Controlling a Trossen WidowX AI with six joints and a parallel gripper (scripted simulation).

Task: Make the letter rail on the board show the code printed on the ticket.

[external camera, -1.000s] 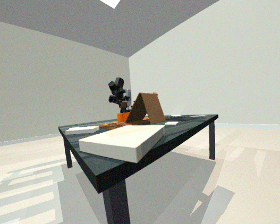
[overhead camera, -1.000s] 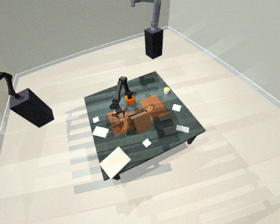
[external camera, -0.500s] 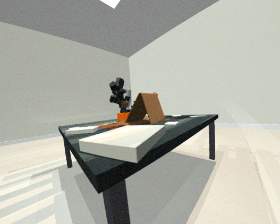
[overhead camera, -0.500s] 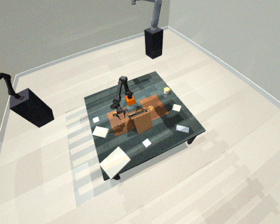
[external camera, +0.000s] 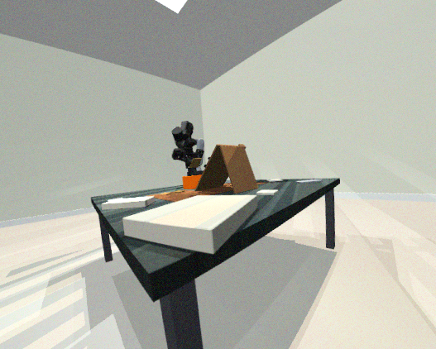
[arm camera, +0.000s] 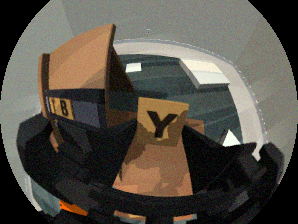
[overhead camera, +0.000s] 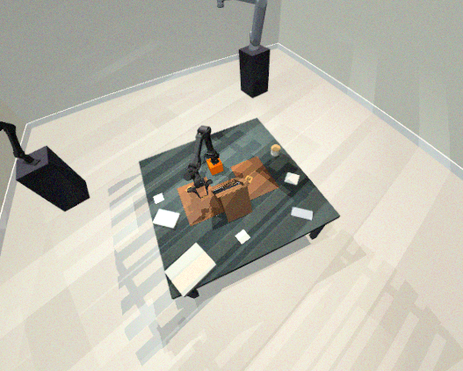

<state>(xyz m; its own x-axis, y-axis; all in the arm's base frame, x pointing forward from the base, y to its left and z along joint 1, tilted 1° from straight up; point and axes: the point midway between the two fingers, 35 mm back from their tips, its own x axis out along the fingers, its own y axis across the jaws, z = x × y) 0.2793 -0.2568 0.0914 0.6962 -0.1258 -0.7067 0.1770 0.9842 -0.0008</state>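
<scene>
Now: gripper tip 140 mm to the right of the white ticket, 70 mm above it and 40 mm past it. From my gripper tip the other things lie so: yellow letter tile 420 mm to the left, 160 mm below, 30 mm behind; then flat white slab 320 mm to the right, 160 mm below, 110 mm behind; then mat 230 mm to the left, 170 mm below, 100 mm behind.
</scene>
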